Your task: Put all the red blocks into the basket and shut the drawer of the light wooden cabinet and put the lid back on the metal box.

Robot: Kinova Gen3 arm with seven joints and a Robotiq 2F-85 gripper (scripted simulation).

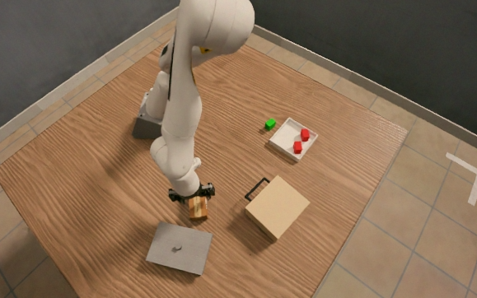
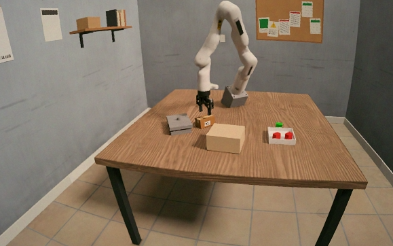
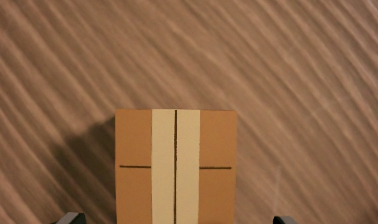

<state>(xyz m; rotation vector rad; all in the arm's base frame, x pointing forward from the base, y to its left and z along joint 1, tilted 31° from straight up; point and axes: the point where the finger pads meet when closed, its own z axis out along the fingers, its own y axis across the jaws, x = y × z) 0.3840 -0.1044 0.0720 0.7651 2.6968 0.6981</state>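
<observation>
Now: hand 50 mm above the brown cardboard box. The rest, counted from my hand: grey lid: 130 mm to the right, 90 mm ahead, 40 mm below; then grey metal box: 130 mm to the right, 90 mm ahead, 60 mm below; then blue block: 70 mm below, 20 mm to the right, 20 mm ahead.
</observation>
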